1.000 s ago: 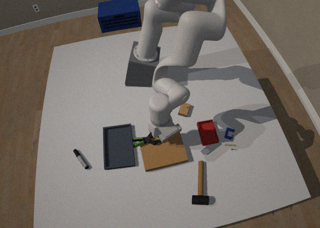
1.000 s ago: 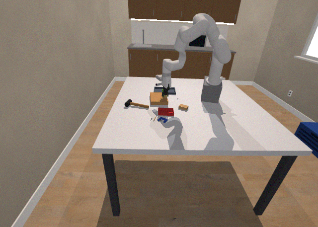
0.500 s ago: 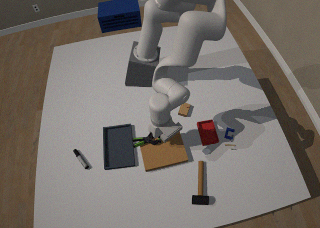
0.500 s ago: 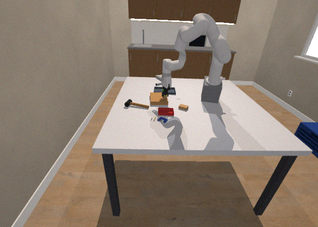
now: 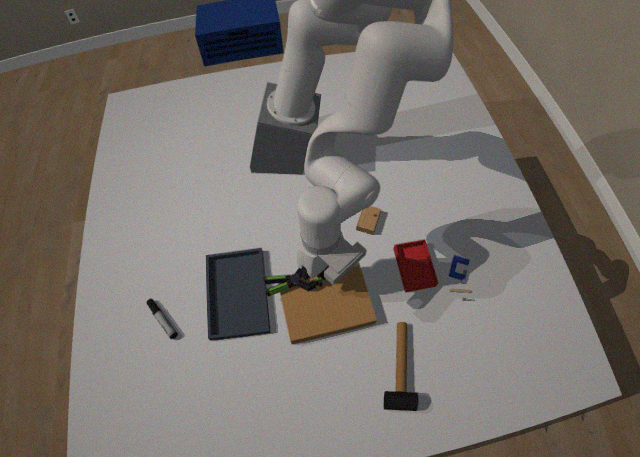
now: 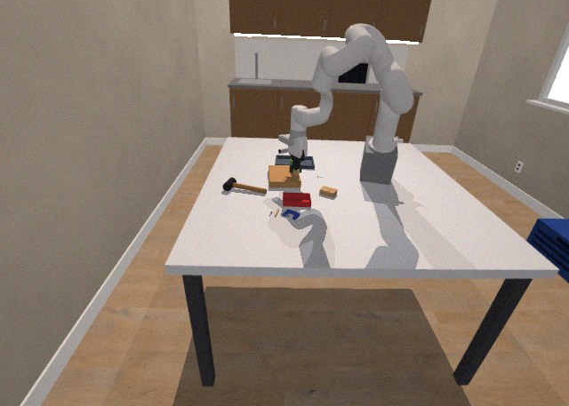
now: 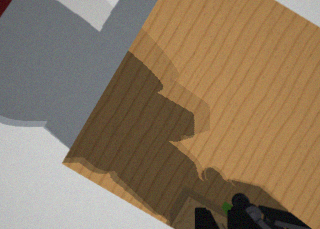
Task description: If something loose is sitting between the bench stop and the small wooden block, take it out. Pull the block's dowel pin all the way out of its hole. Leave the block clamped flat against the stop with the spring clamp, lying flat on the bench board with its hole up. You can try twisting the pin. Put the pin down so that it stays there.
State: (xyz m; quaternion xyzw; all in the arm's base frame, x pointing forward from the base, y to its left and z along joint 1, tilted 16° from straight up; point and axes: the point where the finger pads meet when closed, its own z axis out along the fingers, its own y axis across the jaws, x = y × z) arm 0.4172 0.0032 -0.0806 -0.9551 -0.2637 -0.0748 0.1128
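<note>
My hand is 2 cm above the dowel pin. Round my hand: red box 23 cm to the left, 7 cm below, 2 cm ahead; then grey tray 21 cm to the right, 7 cm below, 2 cm behind; then small wooden block 4 cm below.
</note>
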